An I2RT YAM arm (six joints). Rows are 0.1 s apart.
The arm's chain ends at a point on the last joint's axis. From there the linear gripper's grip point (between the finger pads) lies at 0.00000 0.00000 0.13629 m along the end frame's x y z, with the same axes.
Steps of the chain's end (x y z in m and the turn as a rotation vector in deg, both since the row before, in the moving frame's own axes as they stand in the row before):
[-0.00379 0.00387 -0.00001 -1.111 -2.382 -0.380]
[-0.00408 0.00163 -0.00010 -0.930 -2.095 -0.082]
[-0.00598 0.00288 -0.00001 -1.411 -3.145 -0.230]
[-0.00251 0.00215 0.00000 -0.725 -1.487 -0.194]
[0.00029 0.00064 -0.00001 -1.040 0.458 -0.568]
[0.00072 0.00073 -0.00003 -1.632 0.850 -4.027]
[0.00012 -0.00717 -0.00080 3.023 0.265 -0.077]
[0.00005 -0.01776 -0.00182 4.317 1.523 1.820]
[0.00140 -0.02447 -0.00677 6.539 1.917 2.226]
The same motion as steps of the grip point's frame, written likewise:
[-0.00945 0.00653 -0.00015 -1.111 -2.382 -0.380]
[-0.00906 0.00385 -0.00021 -0.930 -2.095 -0.082]
[-0.01345 0.00625 -0.00026 -1.411 -3.145 -0.230]
[-0.00604 0.00388 -0.00006 -0.725 -1.487 -0.194]
[0.00139 0.00311 -0.00004 -1.040 0.458 -0.568]
[0.00288 0.00454 -0.00010 -1.632 0.850 -4.027]
[0.00075 -0.01436 -0.00099 3.023 0.265 -0.077]
[0.00383 -0.02796 -0.00225 4.317 1.523 1.820]
[0.00625 -0.03990 -0.00773 6.539 1.917 2.226]

